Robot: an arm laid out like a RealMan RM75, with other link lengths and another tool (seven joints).
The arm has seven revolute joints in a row. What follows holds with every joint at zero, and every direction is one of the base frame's.
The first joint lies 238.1 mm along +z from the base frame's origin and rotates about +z.
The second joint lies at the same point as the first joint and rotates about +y.
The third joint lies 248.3 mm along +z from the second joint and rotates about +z.
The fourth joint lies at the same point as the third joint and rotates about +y.
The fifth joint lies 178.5 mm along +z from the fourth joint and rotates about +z.
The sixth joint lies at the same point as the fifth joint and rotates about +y.
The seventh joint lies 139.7 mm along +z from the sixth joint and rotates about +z.
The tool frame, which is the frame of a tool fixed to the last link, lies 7 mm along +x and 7 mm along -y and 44 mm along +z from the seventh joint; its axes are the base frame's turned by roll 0, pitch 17.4 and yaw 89.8 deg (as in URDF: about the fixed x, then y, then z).
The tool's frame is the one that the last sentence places.
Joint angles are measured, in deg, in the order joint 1, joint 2, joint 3, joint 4, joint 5, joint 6, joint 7. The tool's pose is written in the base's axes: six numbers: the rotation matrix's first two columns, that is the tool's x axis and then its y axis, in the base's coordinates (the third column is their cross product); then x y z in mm. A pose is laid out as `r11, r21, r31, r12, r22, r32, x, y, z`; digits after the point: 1 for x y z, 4 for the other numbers.
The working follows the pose.
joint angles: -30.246 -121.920 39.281 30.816 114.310 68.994 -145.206
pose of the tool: 0.8236, -0.0174, 0.5669, 0.3005, -0.8343, -0.4621, -267.2, 342.9, -63.9
Where each joint sits with the arm in this pose, in the base's axes (m; each line is computed from the numbers above, not from the rounded line before):
joint 1: 0.0000 0.0000 0.2381
joint 2: 0.0000 0.0000 0.2381
joint 3: -0.1821 0.1062 0.1068
joint 4: -0.1821 0.1062 0.1068
joint 5: -0.2976 0.2406 0.0858
joint 6: -0.2976 0.2406 0.0858
joint 7: -0.2679 0.3147 -0.0288
the tool: -0.2672 0.3429 -0.0639

